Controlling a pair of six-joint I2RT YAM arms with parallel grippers.
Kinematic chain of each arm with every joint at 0, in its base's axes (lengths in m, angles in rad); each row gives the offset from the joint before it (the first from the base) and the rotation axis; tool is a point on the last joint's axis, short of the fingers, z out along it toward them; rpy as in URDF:
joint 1: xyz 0 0 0.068 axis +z
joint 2: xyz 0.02 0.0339 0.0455 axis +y
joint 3: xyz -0.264 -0.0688 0 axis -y
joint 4: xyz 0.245 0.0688 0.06 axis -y
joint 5: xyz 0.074 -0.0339 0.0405 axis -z
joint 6: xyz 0.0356 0 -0.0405 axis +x
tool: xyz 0 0 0 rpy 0 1.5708 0
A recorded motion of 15 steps. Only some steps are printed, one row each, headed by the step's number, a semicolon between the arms.
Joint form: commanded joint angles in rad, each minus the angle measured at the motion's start. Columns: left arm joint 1, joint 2, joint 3, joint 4, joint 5, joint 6; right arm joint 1, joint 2, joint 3, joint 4, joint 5, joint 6.
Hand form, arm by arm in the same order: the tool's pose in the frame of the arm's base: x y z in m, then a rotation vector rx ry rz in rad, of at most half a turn. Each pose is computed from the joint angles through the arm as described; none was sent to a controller.
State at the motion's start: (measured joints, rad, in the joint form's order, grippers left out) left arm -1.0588 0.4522 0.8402 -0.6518 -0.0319 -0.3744; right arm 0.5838 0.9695 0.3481 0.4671 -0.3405 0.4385
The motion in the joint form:
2: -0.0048 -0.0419 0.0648 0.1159 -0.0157 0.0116; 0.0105 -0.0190 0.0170 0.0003 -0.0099 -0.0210
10: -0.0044 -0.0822 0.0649 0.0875 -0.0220 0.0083; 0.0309 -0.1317 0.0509 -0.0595 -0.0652 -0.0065
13: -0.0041 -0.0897 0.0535 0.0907 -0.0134 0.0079; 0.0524 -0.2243 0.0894 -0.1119 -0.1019 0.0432
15: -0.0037 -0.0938 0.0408 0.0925 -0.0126 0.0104; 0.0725 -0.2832 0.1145 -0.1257 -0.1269 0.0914
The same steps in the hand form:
2: 0.0377 -0.0643 0.3834 0.5530 1.6276 -1.0480; 0.1676 0.1280 0.2303 -0.4344 1.7418 1.0381
10: 0.0326 -0.0546 0.3823 0.5405 1.6182 -1.0508; 0.1531 0.1253 0.2566 -0.4890 1.6499 1.1182
13: 0.0323 -0.0547 0.3797 0.5474 1.6182 -1.0571; 0.1387 0.1214 0.2805 -0.5045 1.5812 1.2063
15: 0.0328 -0.0557 0.3764 0.5521 1.6236 -1.0525; 0.1273 0.1183 0.2974 -0.5127 1.5220 1.2819

